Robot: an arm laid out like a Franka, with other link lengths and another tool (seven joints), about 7 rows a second.
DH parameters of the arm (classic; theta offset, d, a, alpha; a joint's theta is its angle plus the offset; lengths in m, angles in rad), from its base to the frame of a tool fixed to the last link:
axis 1: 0 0.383 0 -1.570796
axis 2: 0 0 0 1.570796
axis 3: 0 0.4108 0.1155 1.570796
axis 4: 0 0 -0.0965 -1.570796
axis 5: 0 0.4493 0 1.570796
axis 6: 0 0 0.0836 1.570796
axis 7: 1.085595 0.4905 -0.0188 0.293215
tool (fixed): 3.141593 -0.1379 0 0
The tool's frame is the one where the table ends.
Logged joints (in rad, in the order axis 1, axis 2, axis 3, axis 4, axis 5, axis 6, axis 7), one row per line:
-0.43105 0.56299 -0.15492 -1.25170 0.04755 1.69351 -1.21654
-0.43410 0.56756 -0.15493 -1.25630 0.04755 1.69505 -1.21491
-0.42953 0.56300 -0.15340 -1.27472 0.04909 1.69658 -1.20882
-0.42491 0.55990 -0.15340 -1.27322 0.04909 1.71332 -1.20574
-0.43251 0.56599 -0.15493 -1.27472 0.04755 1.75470 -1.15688
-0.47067 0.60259 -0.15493 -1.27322 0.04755 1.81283 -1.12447
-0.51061 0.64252 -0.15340 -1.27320 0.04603 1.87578 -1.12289
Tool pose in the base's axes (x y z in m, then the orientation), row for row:
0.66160 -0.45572 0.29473 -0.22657 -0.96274 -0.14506 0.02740
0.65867 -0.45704 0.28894 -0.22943 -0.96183 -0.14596 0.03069
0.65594 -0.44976 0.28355 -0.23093 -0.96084 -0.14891 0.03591
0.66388 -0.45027 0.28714 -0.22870 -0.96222 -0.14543 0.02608
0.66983 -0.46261 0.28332 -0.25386 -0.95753 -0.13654 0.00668
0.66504 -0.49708 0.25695 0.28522 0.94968 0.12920 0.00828
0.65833 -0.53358 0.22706 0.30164 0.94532 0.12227 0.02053
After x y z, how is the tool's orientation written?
As a quaternion, x y z w.
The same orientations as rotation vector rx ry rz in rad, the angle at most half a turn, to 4 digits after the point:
-0.6996 -2.9729 -0.4479
-0.7070 -2.9640 -0.4498
-0.7094 -2.9514 -0.4574
-0.7068 -2.9737 -0.4494
-0.7942 -2.9954 -0.4271
0.8914 2.9679 0.4038
0.9354 2.9316 0.3792

